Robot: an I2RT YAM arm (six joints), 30 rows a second.
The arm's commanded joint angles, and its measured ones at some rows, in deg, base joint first. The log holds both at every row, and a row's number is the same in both.
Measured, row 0:
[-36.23, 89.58, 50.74, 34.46, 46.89, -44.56]
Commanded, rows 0 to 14:
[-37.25, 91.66, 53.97, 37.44, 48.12, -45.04]
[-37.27, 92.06, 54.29, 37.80, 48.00, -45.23]
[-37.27, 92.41, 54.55, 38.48, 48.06, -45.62]
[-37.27, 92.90, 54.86, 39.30, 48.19, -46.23]
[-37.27, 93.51, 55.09, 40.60, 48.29, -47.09]
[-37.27, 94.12, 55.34, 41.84, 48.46, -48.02]
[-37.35, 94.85, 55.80, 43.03, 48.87, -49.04]
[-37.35, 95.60, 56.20, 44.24, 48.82, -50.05]
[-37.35, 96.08, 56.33, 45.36, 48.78, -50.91]
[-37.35, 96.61, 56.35, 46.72, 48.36, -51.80]
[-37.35, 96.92, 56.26, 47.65, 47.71, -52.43]
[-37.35, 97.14, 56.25, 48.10, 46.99, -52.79]
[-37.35, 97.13, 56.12, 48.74, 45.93, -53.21]
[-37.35, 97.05, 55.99, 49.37, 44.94, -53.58]
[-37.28, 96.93, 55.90, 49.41, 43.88, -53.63]
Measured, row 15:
[-37.19, 96.92, 54.87, 44.49, 46.46, -51.07]
